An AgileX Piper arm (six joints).
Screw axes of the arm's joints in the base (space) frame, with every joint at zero. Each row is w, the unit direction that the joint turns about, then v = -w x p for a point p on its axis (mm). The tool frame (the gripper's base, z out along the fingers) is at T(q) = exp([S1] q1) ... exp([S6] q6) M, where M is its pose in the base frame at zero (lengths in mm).
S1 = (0, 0, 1, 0, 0, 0)
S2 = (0, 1, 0, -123, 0, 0)
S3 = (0, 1, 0, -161.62, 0, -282.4)
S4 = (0.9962, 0, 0.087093, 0, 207.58, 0)
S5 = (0, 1, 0, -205.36, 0, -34.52)
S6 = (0.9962, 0, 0.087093, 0, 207.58, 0)
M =
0.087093 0 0.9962 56.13
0 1 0 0
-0.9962 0 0.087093 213.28
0 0 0 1
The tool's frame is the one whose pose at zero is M.
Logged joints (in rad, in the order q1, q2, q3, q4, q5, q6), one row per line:
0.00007, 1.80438, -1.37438, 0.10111, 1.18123, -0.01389
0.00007, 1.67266, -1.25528, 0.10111, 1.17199, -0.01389
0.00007, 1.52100, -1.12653, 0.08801, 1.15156, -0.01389
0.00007, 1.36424, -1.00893, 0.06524, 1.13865, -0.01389
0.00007, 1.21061, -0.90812, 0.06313, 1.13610, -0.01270
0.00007, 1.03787, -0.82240, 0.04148, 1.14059, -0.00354
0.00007, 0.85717, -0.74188, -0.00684, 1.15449, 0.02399
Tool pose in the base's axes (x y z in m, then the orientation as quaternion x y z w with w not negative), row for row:
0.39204, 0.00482, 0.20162, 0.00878, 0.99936, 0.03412, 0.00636
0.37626, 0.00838, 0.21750, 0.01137, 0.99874, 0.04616, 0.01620
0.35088, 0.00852, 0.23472, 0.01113, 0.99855, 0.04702, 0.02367
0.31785, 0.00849, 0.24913, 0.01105, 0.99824, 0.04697, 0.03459
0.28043, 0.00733, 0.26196, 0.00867, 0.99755, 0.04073, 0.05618
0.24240, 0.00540, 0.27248, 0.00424, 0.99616, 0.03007, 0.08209
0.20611, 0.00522, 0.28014, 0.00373, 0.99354, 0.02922, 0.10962
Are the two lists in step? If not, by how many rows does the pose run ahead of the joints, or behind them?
The pose runs 2 rows behind the joints: the pose in row i belongs to the joints in row i - 2.
